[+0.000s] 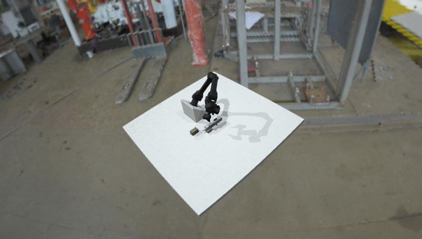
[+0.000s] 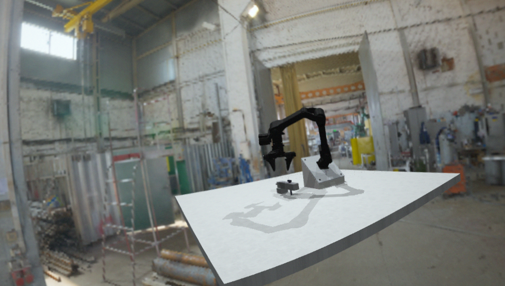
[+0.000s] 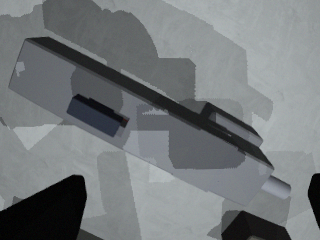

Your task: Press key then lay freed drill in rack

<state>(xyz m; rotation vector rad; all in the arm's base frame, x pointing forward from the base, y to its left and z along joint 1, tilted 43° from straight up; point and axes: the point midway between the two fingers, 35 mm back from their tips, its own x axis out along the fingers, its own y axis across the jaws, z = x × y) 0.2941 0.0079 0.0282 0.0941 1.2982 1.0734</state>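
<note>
Right now my gripper tip is 1 cm past the drill, 4 cm to the left of it and 9 cm above it. Also, from my gripper tip: dark key 2 cm behind, 5 cm to the left, 8 cm below; grey block 2 cm behind, 2 cm to the left, 9 cm below; dark rack 7 cm behind, 16 cm to the right, 12 cm below.
</note>
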